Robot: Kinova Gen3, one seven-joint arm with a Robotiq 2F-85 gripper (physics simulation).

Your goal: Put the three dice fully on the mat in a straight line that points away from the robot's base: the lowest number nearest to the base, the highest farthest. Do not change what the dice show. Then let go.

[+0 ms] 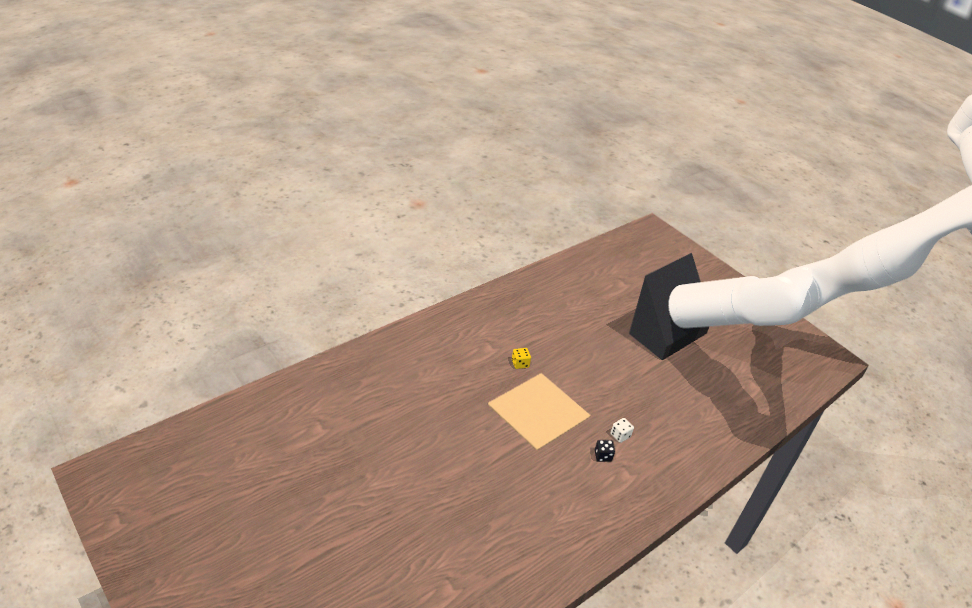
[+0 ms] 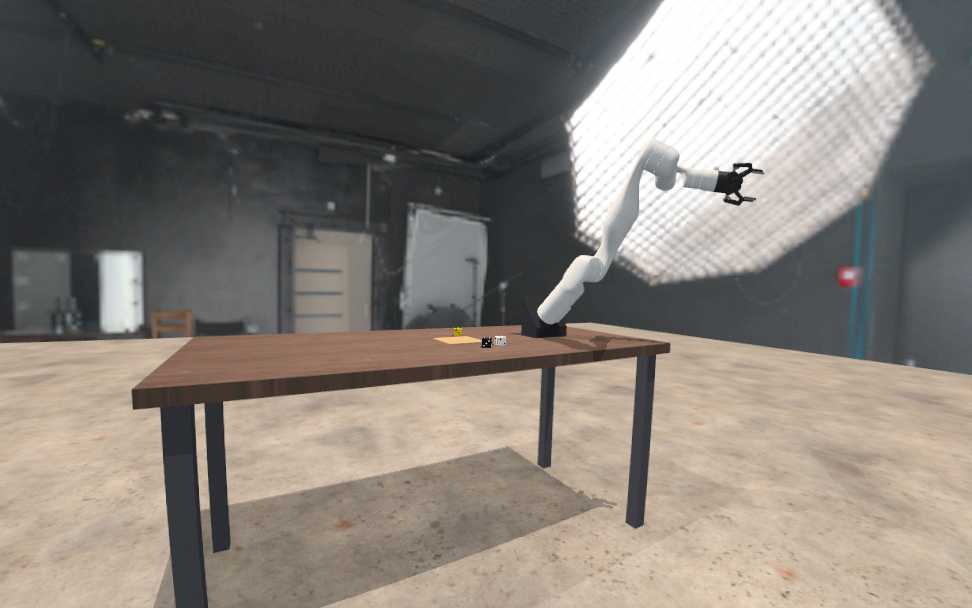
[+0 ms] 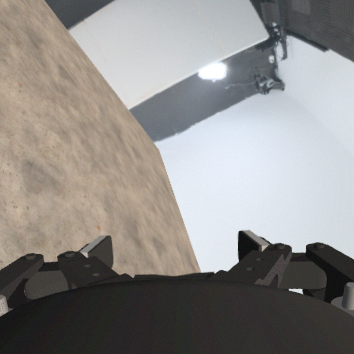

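Pixels of known places: gripper, fingertip midpoint: (image 2: 759,186) (image 3: 174,247); arm's base, link origin: (image 1: 683,306) (image 2: 547,315).
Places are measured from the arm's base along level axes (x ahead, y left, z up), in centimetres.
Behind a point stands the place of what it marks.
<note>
The orange mat (image 1: 539,410) {x 39.4, y 4.9, z -8.2 cm} (image 2: 448,340) {x 43.5, y 5.6, z -8.2 cm} lies flat on the table. The yellow die (image 1: 521,358) {x 36.5, y -6.6, z -5.7 cm} (image 2: 457,331) {x 36.2, y -6.4, z -6.7 cm} stands off the mat, beyond its far corner; its top seems to show six. The white die (image 1: 622,430) {x 29.9, y 18.0, z -5.5 cm} (image 2: 500,340) {x 29.5, y 18.6, z -6.7 cm} stands off the mat past its right corner; its top seems to show four. The black die (image 1: 604,450) {x 35.9, y 20.3, z -5.5 cm} (image 2: 486,342) {x 35.5, y 20.8, z -6.8 cm} stands close beside the white one, off the mat, with five on top. My gripper (image 2: 757,185) {x -55.5, y 49.6, z 49.3 cm} (image 3: 174,247) {x -55.5, y 49.6, z 49.3 cm} is open and empty, high in the air beyond the table's right end, pointing away from the dice.
The black wedge-shaped base mount (image 1: 655,322) {x 8.3, y 0.4, z -1.1 cm} (image 2: 534,327) {x 7.8, y 3.5, z -4.5 cm} stands on the table (image 1: 322,444) {x 79.3, y -5.6, z -8.6 cm} (image 2: 286,362) {x 93.1, y 29.9, z -8.6 cm} towards its right end, with the white arm (image 1: 770,299) {x 2.0, y 20.2, z 18.0 cm} (image 2: 622,207) {x -2.4, y 38.5, z 37.4 cm} reaching up and right from it. The arm's shadow falls on the table's right part.
</note>
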